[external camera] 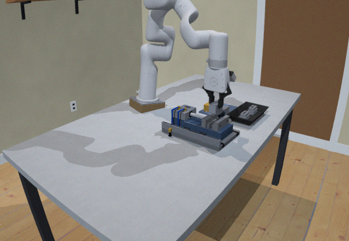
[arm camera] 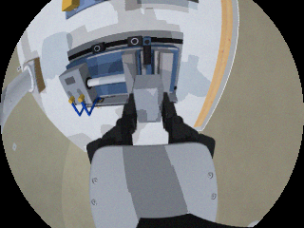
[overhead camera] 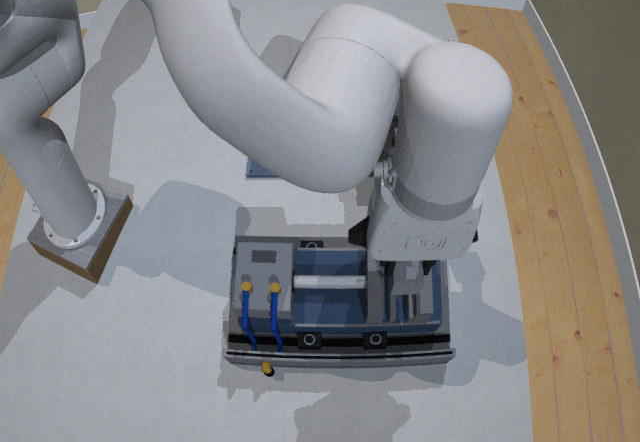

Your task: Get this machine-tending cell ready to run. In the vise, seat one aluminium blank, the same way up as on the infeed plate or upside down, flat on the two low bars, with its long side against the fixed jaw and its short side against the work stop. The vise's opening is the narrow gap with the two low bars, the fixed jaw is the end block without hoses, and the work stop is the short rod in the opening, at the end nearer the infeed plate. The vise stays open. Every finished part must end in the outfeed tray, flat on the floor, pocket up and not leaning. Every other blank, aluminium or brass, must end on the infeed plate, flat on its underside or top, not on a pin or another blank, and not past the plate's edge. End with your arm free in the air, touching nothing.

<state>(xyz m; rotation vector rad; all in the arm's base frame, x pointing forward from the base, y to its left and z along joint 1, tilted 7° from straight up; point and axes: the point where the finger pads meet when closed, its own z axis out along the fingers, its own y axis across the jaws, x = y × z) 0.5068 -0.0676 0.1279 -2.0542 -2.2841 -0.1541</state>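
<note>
Right now the fixed jaw is 9 cm below my hand, 3 cm ahead of it and 1 cm to the left of it. The rest, counted from my hand: moving jaw 9 cm below, 3 cm behind; then work stop 8 cm below, 5 cm to the left, 1 cm behind; then ram 9 cm below, 9 cm behind.
</note>
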